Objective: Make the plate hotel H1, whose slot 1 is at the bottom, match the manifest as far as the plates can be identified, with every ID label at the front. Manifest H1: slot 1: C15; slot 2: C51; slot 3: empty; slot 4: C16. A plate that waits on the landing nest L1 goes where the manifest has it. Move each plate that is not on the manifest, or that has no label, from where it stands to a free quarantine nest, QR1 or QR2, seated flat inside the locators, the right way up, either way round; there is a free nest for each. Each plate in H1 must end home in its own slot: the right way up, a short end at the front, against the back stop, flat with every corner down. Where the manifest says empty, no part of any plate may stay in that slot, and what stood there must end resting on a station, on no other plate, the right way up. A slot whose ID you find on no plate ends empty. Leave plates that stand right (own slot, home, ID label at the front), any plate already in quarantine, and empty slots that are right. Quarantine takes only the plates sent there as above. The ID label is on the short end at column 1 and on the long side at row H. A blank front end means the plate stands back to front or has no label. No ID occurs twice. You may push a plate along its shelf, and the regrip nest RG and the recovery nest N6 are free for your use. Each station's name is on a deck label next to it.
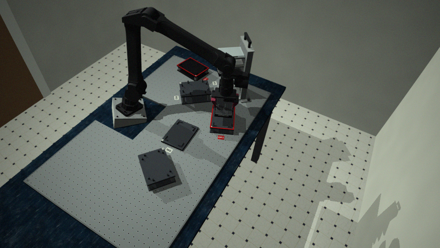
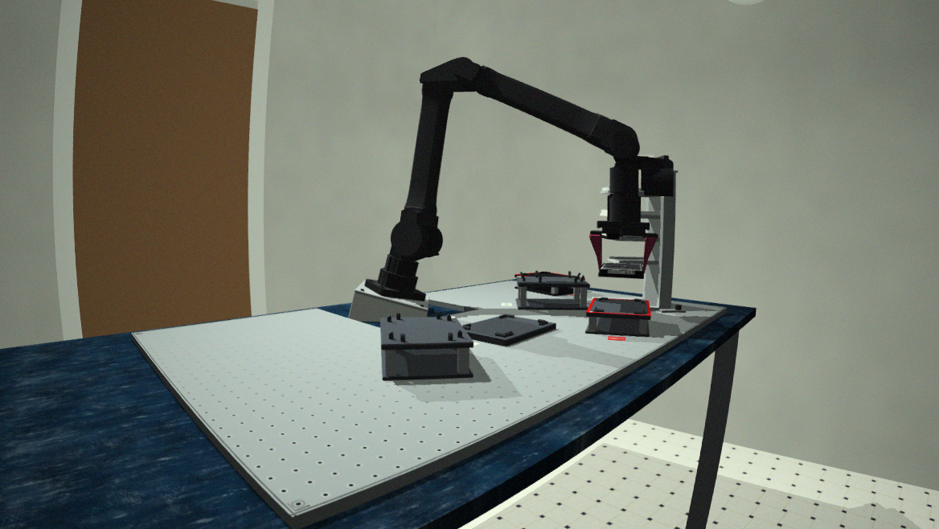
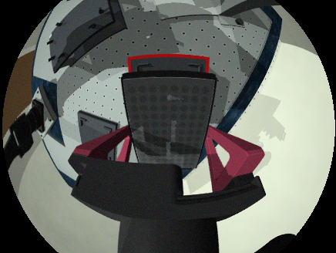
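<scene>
Now: the quarantine nest QR1 80 mm below my hand. Round my hand: N6 label: 310 mm to the right, 110 mm below, 100 mm behind; raised regrip nest RG: 240 mm behind, 70 mm to the left, 60 mm below; plate hotel H1: 260 mm to the left, 60 mm behind, 50 mm above.
</scene>
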